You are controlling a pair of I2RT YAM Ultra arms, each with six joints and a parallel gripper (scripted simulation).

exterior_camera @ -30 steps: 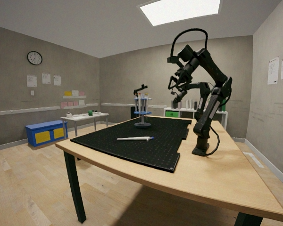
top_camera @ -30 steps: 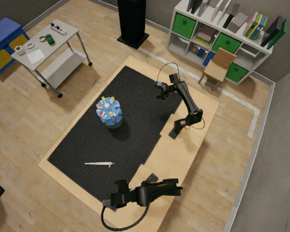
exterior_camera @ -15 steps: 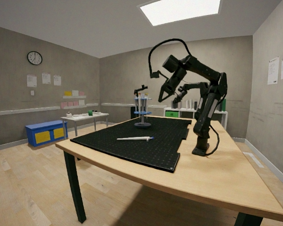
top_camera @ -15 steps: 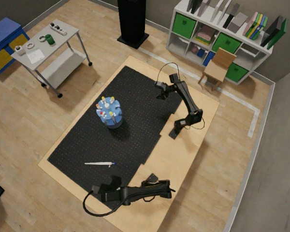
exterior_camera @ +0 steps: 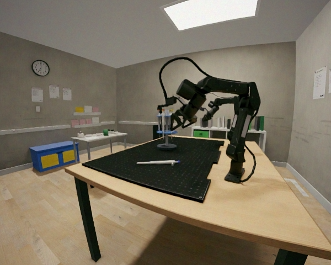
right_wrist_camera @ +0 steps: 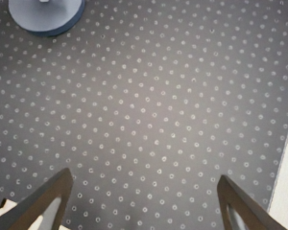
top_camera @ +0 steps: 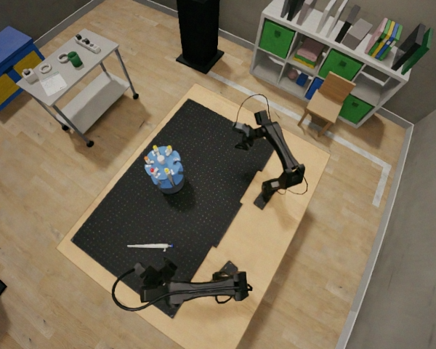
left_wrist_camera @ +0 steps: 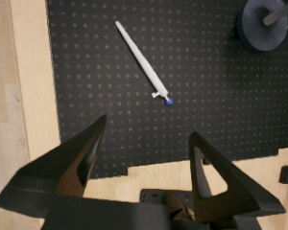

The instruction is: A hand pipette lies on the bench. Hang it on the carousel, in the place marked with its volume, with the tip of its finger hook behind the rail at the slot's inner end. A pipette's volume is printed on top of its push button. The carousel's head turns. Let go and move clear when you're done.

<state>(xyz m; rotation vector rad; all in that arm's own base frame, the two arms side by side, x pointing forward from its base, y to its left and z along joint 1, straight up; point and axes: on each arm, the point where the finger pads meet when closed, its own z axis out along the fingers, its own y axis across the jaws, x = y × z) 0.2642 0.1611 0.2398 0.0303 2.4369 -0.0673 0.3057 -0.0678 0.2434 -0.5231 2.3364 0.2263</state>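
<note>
Right now my left hand is 12 cm short of the white hand pipette, 3 cm to the left of it and 22 cm above it.
</note>
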